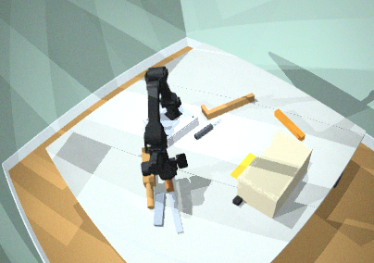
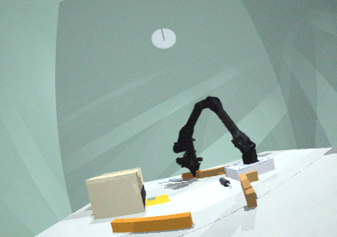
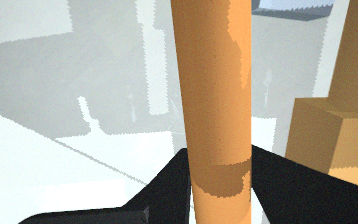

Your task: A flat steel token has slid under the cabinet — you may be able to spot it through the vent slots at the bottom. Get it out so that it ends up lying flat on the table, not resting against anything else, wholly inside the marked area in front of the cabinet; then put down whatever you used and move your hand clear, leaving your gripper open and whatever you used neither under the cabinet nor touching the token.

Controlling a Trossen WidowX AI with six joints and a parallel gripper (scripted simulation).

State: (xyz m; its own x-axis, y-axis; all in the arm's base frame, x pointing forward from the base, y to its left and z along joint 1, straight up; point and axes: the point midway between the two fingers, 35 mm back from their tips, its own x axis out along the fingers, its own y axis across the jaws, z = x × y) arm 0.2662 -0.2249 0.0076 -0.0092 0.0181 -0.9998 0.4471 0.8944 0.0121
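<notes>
Now: the orange paddle 7 cm to the right of my gripper tip, 4 cm behind it and 1 cm below it. Also, from my gripper tip: orange bar 62 cm to the left, 16 cm ahead, 1 cm below; then grey flat bar 12 cm to the right, 10 cm ahead, 2 cm below.
</notes>
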